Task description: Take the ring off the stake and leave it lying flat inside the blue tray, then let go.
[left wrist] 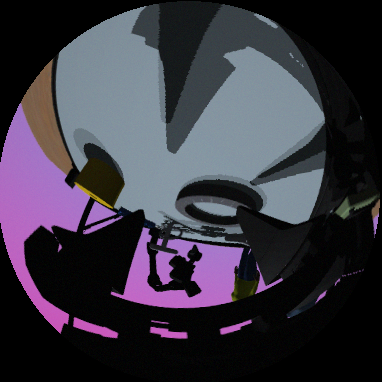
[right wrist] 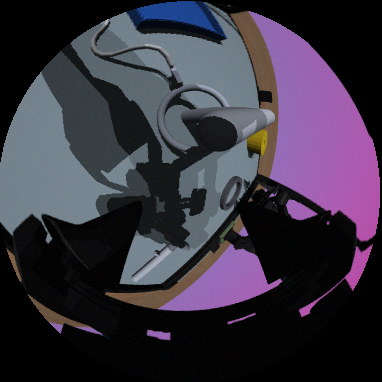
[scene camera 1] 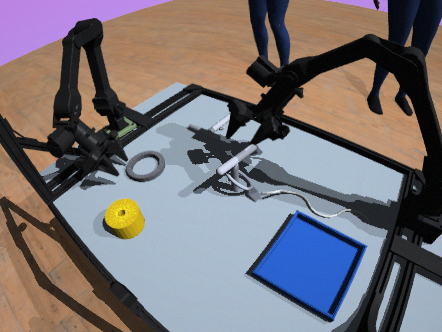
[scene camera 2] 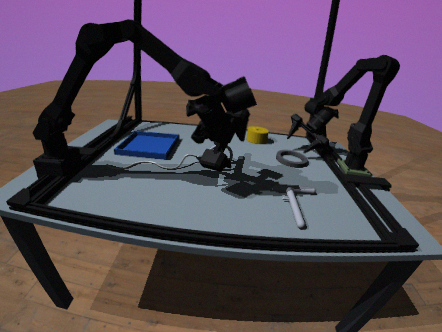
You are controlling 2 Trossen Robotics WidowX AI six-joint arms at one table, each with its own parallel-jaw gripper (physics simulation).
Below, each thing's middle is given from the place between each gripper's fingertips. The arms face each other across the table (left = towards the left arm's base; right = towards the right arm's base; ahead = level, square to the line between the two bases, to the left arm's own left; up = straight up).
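The yellow spool (scene camera 1: 124, 218) is 120 mm to the right of my left hand, 130 mm behind it and 10 mm below it. From that same left hand I find the grey stake (right wrist: 219, 128) 320 mm to the right, 100 mm ahead and 10 mm below, while the blue tray (scene camera 1: 313, 264) is 570 mm to the right, 50 mm behind and 30 mm below. The dark grey ring (left wrist: 203, 192) sits 60 mm ahead of my left hand, 30 mm below it and 30 mm to the right of it.
Counted from my right hand, the ring is 250 mm to the left, 130 mm behind and 70 mm below, and the spool is 170 mm to the left, 320 mm behind and 50 mm below. The tray is 230 mm behind my right hand, 280 mm to the right of it and 70 mm below it. As for the stake, my right gripper is 50 mm above it, 80 mm past it and 30 mm to the left of it.
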